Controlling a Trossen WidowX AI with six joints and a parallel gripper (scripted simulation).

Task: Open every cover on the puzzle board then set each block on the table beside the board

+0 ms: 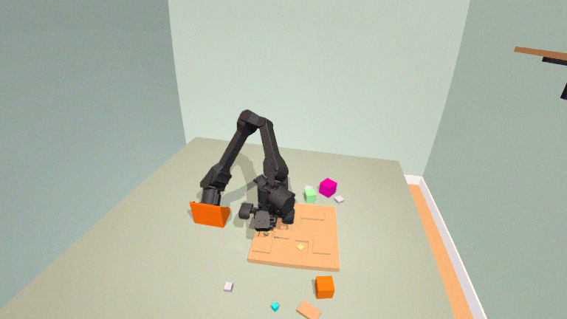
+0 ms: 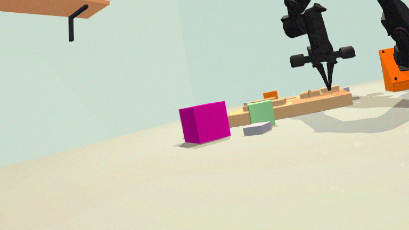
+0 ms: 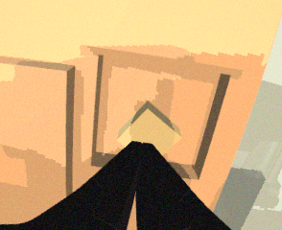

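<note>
Right now my gripper tip is 100 mm short of the tan puzzle board, 20 mm to the right of it and 10 mm above it. Also, from my gripper tip: cyan block (80 mm ahead, 270 mm to the right, 20 mm below); orange cube (210 mm ahead, 190 mm to the right); green block (140 mm ahead, 230 mm to the left, 10 mm below).
</note>
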